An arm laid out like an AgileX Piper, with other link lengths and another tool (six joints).
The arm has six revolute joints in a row. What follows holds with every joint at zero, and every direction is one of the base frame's.
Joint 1 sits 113.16 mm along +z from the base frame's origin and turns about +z.
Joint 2 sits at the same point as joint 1 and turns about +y.
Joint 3 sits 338.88 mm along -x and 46.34 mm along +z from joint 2 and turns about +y.
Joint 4 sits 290.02 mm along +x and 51.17 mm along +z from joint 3 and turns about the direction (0.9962, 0, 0.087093).
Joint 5 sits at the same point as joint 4 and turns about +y.
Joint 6 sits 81.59 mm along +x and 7.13 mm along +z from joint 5 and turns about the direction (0.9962, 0, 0.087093).
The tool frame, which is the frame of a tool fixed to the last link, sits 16.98 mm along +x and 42 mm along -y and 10.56 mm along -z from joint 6; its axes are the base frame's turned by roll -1.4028, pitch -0.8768 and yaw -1.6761 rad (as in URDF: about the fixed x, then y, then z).
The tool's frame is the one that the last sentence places.
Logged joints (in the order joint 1, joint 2, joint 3, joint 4, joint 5, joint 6), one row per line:
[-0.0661, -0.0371, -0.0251, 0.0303, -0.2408, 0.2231]
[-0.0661, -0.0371, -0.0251, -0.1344, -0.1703, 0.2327]
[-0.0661, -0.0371, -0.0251, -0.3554, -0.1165, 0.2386]
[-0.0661, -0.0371, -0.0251, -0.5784, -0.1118, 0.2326]
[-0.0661, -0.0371, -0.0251, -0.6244, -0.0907, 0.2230]
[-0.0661, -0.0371, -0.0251, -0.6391, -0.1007, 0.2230]
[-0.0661, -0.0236, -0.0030, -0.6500, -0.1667, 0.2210]
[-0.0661, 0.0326, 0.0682, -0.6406, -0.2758, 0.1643]
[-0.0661, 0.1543, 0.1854, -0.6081, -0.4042, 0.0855]
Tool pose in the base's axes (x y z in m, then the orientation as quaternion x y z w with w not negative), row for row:
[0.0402, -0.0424, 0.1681, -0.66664, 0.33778, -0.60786, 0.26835]
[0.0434, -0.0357, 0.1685, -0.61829, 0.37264, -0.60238, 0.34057]
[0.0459, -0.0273, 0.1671, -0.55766, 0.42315, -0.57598, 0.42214]
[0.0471, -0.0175, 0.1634, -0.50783, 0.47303, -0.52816, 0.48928]
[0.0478, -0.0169, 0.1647, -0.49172, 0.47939, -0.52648, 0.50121]
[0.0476, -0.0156, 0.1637, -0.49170, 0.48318, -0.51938, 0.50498]
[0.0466, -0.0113, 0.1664, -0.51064, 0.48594, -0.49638, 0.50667]
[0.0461, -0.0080, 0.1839, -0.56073, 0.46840, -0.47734, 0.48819]
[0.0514, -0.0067, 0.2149, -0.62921, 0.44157, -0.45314, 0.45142]
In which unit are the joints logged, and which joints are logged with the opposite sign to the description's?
The joints are logged in radians. Opposite sign: joint 3, joint 4, joint 5.
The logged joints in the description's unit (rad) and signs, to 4 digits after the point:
[-0.0661, -0.0371, 0.0251, -0.0303, 0.2408, 0.2231]
[-0.0661, -0.0371, 0.0251, 0.1344, 0.1703, 0.2327]
[-0.0661, -0.0371, 0.0251, 0.3554, 0.1165, 0.2386]
[-0.0661, -0.0371, 0.0251, 0.5784, 0.1118, 0.2326]
[-0.0661, -0.0371, 0.0251, 0.6244, 0.0907, 0.2230]
[-0.0661, -0.0371, 0.0251, 0.6391, 0.1007, 0.2230]
[-0.0661, -0.0236, 0.0030, 0.6500, 0.1667, 0.2210]
[-0.0661, 0.0326, -0.0682, 0.6406, 0.2758, 0.1643]
[-0.0661, 0.1543, -0.1854, 0.6081, 0.4042, 0.0855]

